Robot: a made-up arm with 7 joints.
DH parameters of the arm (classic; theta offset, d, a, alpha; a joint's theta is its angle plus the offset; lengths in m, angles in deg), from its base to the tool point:
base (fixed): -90 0 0.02 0
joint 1: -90 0.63 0.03 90
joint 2: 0 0.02 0.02 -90
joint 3: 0 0.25 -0.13 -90
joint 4: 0 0.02 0.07 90
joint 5: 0 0.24 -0.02 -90
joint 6: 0 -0.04 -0.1 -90
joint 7: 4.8 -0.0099 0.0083 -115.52
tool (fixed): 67.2 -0.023 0 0
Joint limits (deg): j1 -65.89..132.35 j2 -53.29..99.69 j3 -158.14..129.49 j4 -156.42..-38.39 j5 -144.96..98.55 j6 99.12..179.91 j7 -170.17..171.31
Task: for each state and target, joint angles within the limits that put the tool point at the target. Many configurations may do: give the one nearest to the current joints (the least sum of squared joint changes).
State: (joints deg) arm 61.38 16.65 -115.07 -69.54 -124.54 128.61 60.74
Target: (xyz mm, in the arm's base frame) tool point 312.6 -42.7 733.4
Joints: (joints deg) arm 91.10 31.08 -95.73 -129.38 -125.90 165.51 64.36
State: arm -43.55 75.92 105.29 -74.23 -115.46 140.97 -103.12
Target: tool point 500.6 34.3 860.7
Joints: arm -50.67 78.89 105.30 -73.25 -115.52 144.41 -102.97
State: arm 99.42 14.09 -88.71 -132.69 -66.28 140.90 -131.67
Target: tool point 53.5 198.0 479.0
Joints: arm 119.65 34.77 -45.60 -155.37 -69.30 141.95 -133.09
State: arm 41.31 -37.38 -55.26 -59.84 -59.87 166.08 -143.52
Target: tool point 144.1 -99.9 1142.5
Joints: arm 46.14 -24.20 -46.07 -62.63 -61.06 166.53 -143.77
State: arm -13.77 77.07 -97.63 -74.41 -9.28 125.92 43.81
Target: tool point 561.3 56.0 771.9
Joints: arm 31.26 93.59 -122.54 -43.99 3.84 112.44 9.17
